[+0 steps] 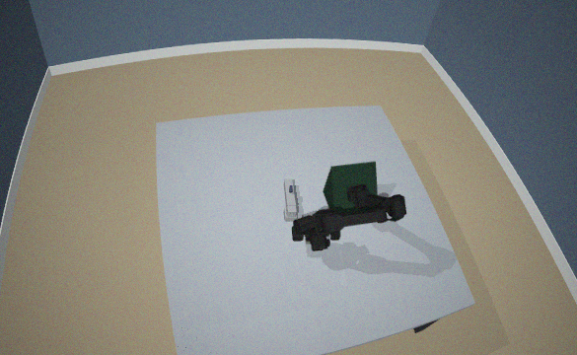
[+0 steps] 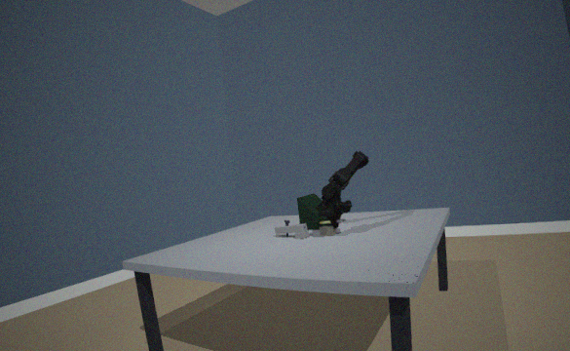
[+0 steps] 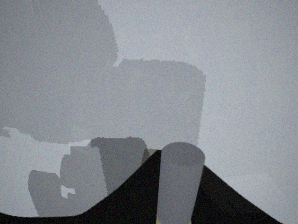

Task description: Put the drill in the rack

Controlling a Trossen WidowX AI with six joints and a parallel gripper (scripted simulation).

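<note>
Now: the rack 5 cm to the right of my gripper tip, 1 cm below it and 1 cm behind it. Also, from my gripper tip: block 23 cm to the right, 2 cm ahead; drill 4 cm to the right, 3 cm above, 1 cm behind; dark blue key 25 cm to the right, 2 cm above, 1 cm ahead.
</note>
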